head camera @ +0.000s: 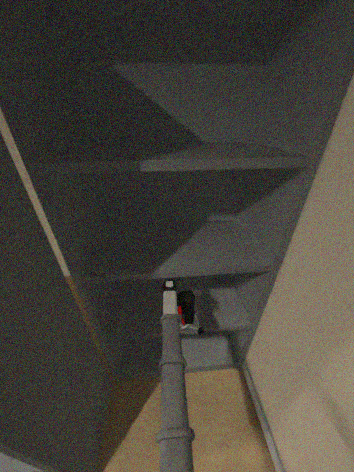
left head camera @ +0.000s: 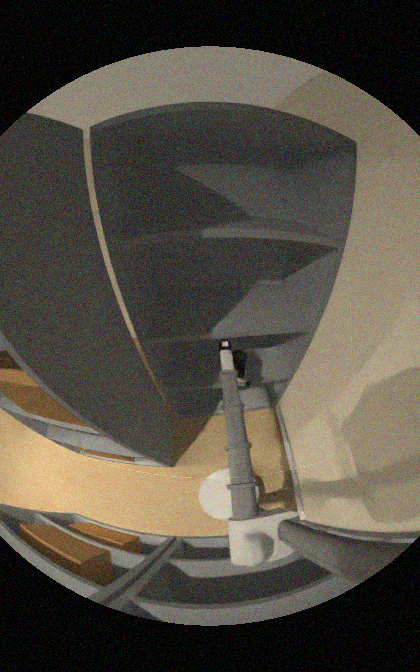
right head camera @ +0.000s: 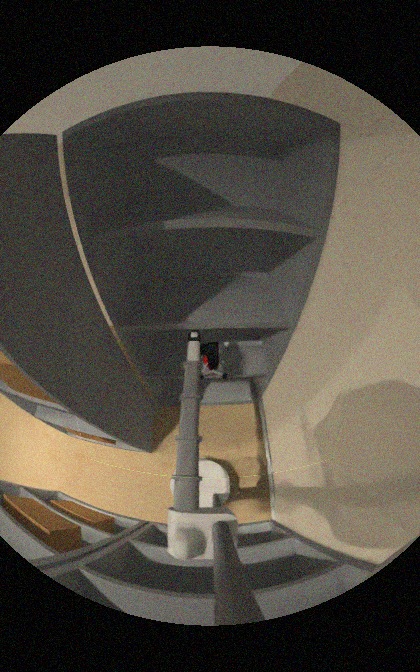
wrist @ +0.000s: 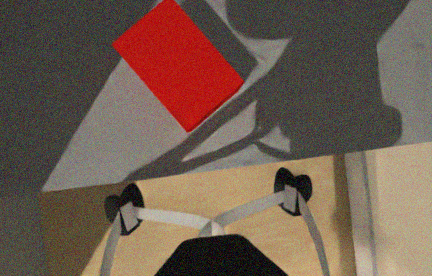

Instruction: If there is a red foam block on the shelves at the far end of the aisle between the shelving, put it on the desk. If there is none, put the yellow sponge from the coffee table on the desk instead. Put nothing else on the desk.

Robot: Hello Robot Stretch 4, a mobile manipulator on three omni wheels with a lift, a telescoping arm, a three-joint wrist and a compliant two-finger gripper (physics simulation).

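Frame: origin at the robot's base, x back, y down, z right, level; metres.
Seen in the pictures: gripper, between the fingertips: [head camera: 187, 334] [wrist: 209, 191].
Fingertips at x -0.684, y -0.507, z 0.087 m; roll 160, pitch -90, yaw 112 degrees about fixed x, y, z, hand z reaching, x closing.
A point is followed by its place in that frame.
A red foam block [wrist: 178, 65] @[x -0.793, y -0.551, z 0.074 m] [head camera: 180, 315] [right head camera: 205, 359] lies on a grey shelf board [wrist: 100, 150] @[x -0.733, y -0.506, z -0.011 m] [head camera: 207, 352] @[x -0.797, y -0.049, z 0.262 m], turned at an angle to its front edge. In the head camera and right head camera views the arm and wrist hide most of it. My gripper [wrist: 209, 191] @[x -0.684, y -0.507, z 0.087 m] [head camera: 191, 329] @[x -0.684, y -0.507, z 0.087 m] [right head camera: 214, 373] is open, with nothing between its fingertips. In the wrist view the fingertips are at the front edge of the board, nearer the camera side than the block and apart from it. The desk, the coffee table and the yellow sponge do not show.
More shelf boards [head camera: 220, 164] @[x -0.704, y -1.404, z 0.174 m] [left head camera: 265, 233] rise above the arm [head camera: 172, 385] @[x -0.308, y -0.923, z -0.002 m] [left head camera: 239, 425]. A dark side panel [left head camera: 45, 300] stands at the left, a beige wall [head camera: 310, 300] @[x -0.528, y -0.948, z 0.525 m] at the right. Brown boxes [left head camera: 65, 550] [right head camera: 42, 522] sit on other shelving at the lower left.
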